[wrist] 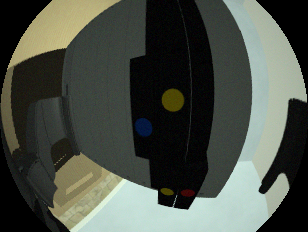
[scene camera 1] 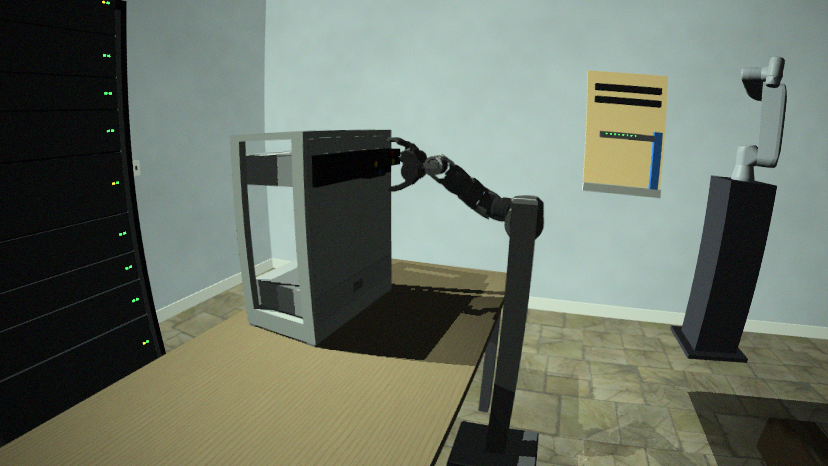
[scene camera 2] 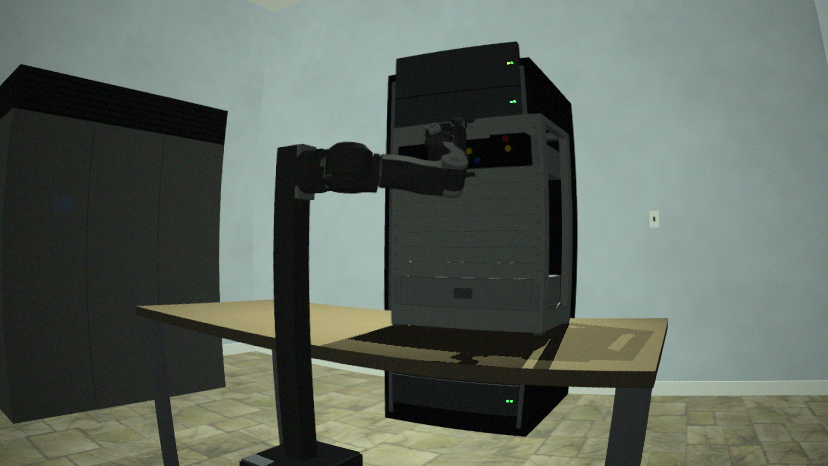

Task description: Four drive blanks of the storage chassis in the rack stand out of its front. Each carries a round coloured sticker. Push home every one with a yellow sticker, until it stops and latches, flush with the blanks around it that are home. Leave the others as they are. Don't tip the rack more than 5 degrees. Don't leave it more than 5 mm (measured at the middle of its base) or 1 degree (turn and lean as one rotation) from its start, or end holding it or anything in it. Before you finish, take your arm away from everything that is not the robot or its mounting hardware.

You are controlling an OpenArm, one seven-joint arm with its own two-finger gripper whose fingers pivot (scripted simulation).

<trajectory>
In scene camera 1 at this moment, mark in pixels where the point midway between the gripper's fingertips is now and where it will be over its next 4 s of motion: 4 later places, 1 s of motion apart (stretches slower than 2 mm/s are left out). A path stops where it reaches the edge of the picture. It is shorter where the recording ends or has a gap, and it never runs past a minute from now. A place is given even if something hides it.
My gripper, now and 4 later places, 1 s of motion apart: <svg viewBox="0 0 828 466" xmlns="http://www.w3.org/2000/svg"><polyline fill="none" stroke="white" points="391,163 404,152 400,152 391,158 379,158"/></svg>
</trajectory>
